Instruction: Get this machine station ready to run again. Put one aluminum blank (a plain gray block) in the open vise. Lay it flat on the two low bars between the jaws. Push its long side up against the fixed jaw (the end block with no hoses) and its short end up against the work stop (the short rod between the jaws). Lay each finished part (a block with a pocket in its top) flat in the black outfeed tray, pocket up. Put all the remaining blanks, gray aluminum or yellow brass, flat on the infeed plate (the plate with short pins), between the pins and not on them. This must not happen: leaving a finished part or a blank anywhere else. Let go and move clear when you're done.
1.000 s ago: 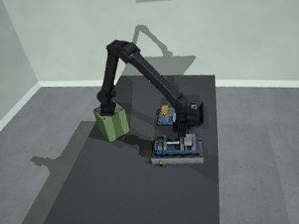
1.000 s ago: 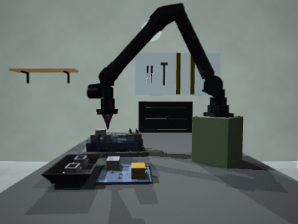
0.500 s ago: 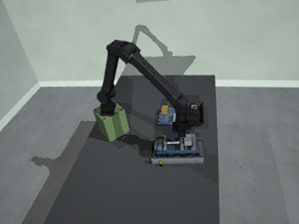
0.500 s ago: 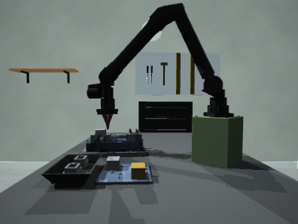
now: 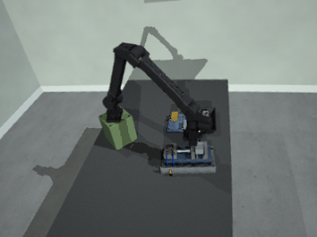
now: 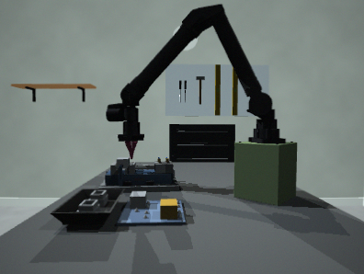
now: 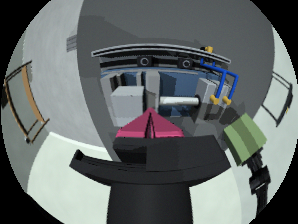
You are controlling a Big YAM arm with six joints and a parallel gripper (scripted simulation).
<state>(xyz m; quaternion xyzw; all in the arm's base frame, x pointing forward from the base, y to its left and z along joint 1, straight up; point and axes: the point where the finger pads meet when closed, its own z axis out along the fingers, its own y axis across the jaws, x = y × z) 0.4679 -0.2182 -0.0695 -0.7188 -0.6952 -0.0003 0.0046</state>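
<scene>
My gripper is now 3 cm short of the gray aluminum blank and 2 cm above it. Also, from my hand: vise 8 cm below, 3 cm behind; then yellow brass blank 39 cm to the left, 11 cm behind, 9 cm below.
</scene>
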